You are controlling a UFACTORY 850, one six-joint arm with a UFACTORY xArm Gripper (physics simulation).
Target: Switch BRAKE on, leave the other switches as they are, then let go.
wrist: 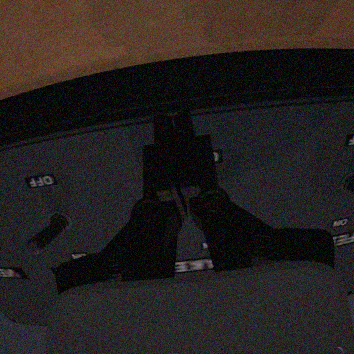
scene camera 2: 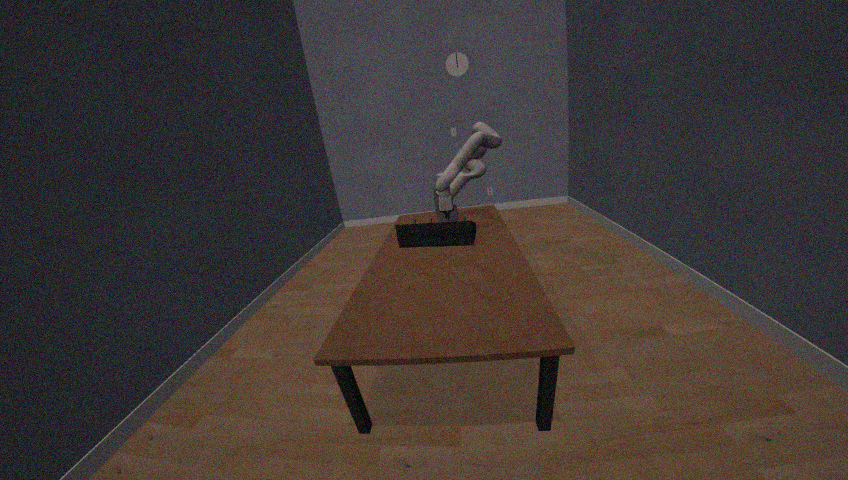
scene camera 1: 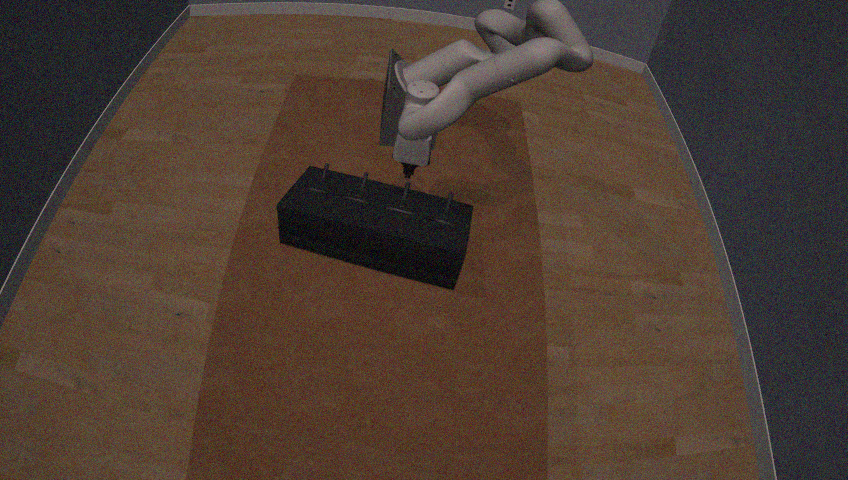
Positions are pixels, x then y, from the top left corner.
Labels:
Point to a black switch box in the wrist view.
273, 114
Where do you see a black switch box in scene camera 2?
457, 233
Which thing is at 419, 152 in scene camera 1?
My gripper.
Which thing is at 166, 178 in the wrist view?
My gripper.

